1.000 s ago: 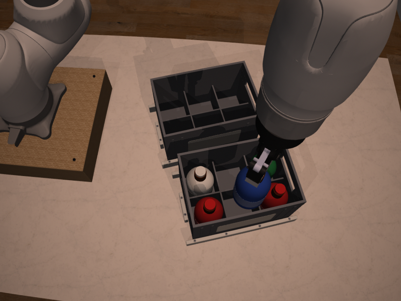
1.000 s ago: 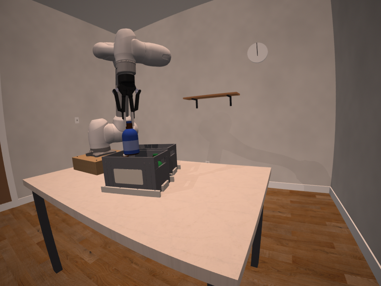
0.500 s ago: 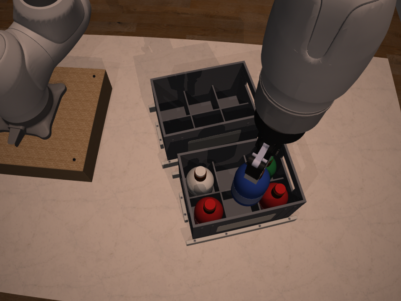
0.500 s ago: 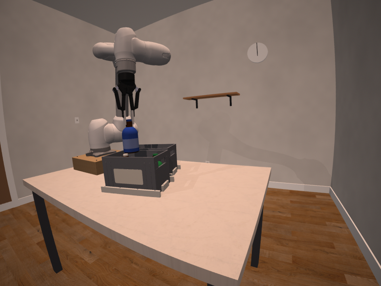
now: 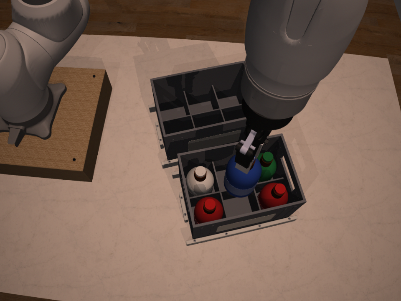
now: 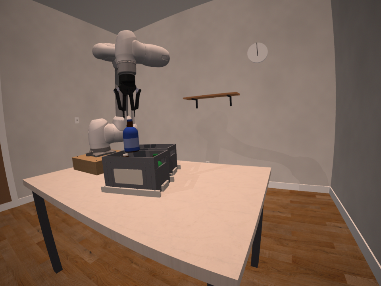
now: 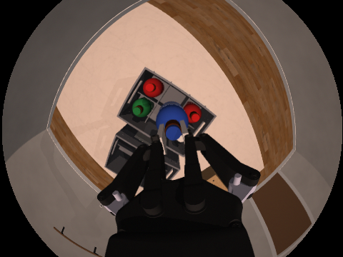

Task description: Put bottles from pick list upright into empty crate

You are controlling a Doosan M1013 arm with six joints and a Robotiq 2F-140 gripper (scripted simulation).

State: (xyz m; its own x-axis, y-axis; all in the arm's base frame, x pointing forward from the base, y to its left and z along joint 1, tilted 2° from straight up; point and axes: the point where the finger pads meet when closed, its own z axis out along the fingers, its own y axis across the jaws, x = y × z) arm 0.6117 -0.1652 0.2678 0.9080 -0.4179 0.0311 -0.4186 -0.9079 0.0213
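My gripper is now 8 cm above the blue bottle. Also, from my hand: green bottle 26 cm below, 9 cm to the left, 7 cm ahead; then pick list 37 cm to the left, 35 cm below, 17 cm behind; then white bottle 26 cm below, 9 cm behind, 3 cm to the left.
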